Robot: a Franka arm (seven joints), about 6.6 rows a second.
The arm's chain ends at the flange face. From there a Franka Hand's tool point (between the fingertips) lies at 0.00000 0.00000 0.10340 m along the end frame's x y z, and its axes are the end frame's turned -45 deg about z.
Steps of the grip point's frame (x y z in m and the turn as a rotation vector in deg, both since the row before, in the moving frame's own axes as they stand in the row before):
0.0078, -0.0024, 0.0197, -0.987, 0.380, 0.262
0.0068, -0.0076, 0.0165, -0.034, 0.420, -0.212
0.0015, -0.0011, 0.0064, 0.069, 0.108, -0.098
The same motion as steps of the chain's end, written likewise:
0.0021, -0.0080, 0.0197, -0.429, 0.967, 0.262
-0.0011, -0.0097, 0.0165, 0.273, 0.321, -0.212
0.0002, -0.0016, 0.0064, 0.125, 0.028, -0.098

